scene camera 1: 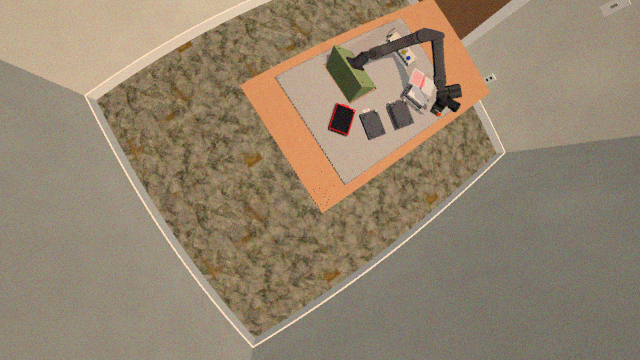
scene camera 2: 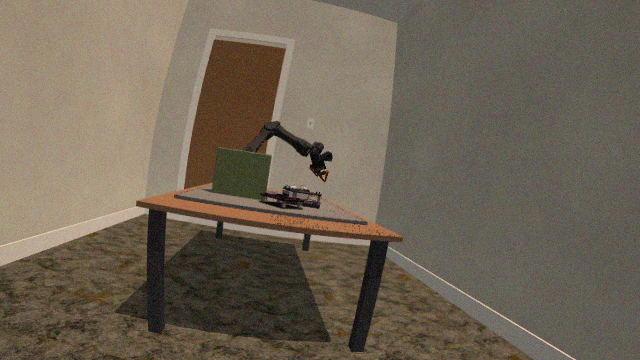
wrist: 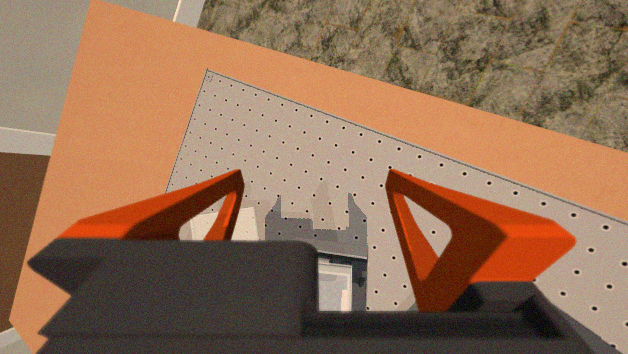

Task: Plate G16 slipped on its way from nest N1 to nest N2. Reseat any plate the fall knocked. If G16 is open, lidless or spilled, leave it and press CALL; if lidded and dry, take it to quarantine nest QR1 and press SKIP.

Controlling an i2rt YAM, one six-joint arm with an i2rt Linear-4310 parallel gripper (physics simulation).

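Frame: origin at the arm's base, x ahead, y left, z up, level; metres.
Where they show: gripper, fingertip midpoint: [scene camera 1: 440,109] [scene camera 2: 321,178] [wrist: 314,177]; arm's base at its link origin: [scene camera 1: 355,64] [scene camera 2: 240,168].
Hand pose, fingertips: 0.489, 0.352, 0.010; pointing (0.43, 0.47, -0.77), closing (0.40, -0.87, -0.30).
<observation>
Things, the pixels of their centre, and the offset from my fingertips, as dx, dy, dz. "spot": a spot on its surface instead. Level surfaces: height alone.
- dark frame at the middle of its body: [wrist: 308,323] [scene camera 2: 297,186] [scene camera 1: 418,95] -0.149, -0.036, -0.071
- pale tray at a spot on its surface: [wrist: 335,287] spot: -0.095, -0.044, -0.064
- black nest with a red rim, body centre: [scene camera 2: 281,200] [scene camera 1: 341,119] -0.267, -0.563, -0.119
- button panel at the middle of its body: [scene camera 1: 401,49] -0.472, +0.081, -0.100
- pale sheet with a pink patch, body centre: [scene camera 1: 416,78] -0.258, +0.088, -0.135
- grey perforated board at its surface level: dz -0.142
- orange table at its surface level: dz -0.154
My gripper [scene camera 1: 436,114] [scene camera 2: 319,174] [wrist: 314,177] is open and empty, above the table near its right edge in scene camera 1. A pale plate-like piece in a dark frame [scene camera 1: 415,98] lies left of the gripper; part of a pale tray [wrist: 335,287] shows past the gripper body in the wrist view. Two dark grey nest-like blocks [scene camera 1: 372,125] [scene camera 1: 399,114] sit side by side. A black nest with a red rim [scene camera 1: 342,120] stands left of them. A button panel [scene camera 1: 406,56] is partly under the arm. Labels, lids and liquid are too small to tell.
A tall green box [scene camera 1: 350,75] [scene camera 2: 242,172] stands by the arm's base. A pale sheet with a pink patch [scene camera 1: 418,78] lies beside the framed piece. All stand on a grey perforated board [scene camera 1: 345,165] [wrist: 310,137] on an orange table [scene camera 1: 305,170] [wrist: 125,90].
</observation>
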